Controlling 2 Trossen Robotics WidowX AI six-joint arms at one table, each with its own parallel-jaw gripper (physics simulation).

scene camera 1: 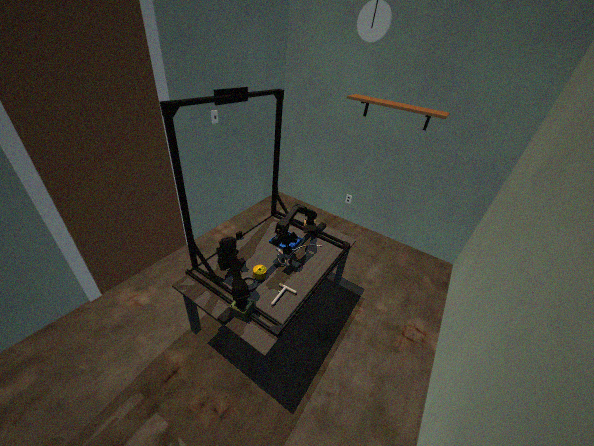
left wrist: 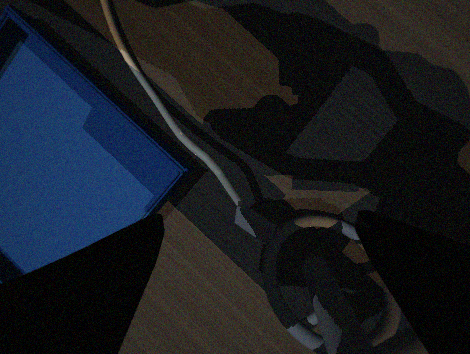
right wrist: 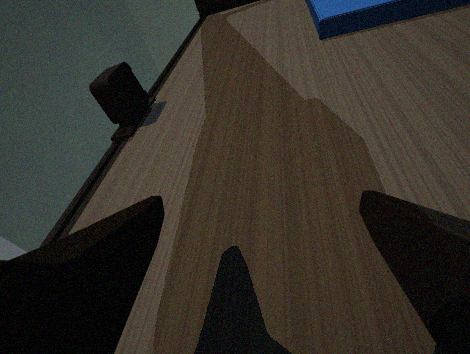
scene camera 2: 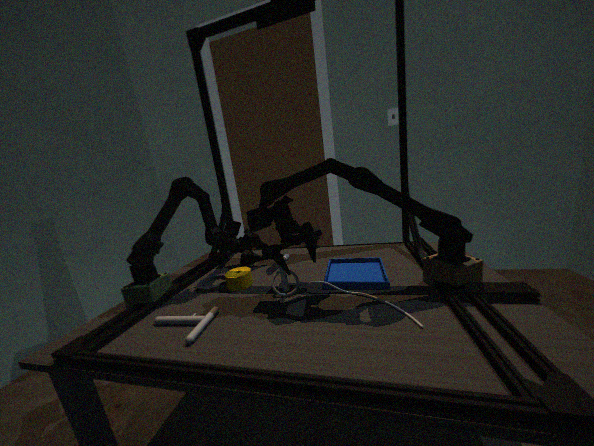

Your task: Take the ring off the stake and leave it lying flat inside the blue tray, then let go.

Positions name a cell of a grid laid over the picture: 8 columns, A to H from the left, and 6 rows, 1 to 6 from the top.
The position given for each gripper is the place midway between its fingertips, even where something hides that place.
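Open and holding nothing, the right gripper (scene camera 2: D4) appears again in the right wrist view (right wrist: E4). The left gripper (scene camera 2: E4) is visible to the left wrist view as well (left wrist: E4). A thin pale cable (left wrist: D3) and a grey ring (left wrist: E4) are part of the scene too, along with a blue tray (left wrist: B3), which the right wrist view also shows (right wrist: F1).
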